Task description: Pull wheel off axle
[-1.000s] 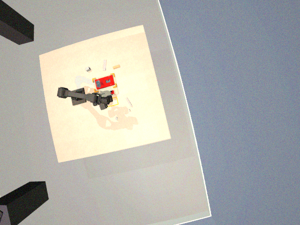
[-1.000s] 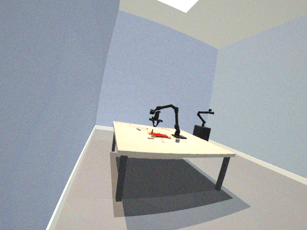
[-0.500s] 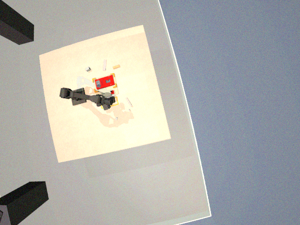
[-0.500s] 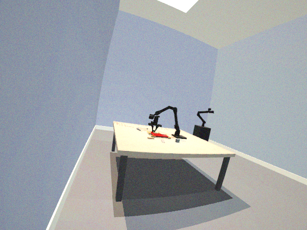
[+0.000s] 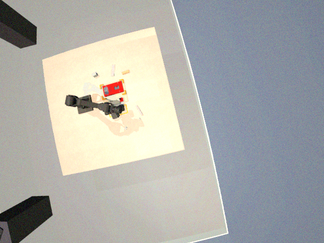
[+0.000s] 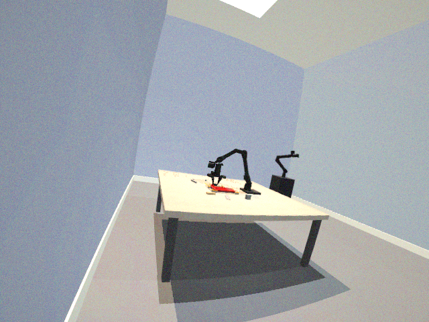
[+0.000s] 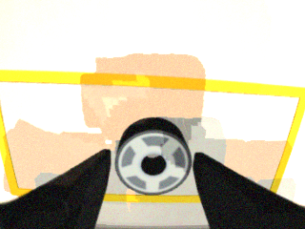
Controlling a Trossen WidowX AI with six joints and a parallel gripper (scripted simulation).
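My gripper tip is now right at the wheel.
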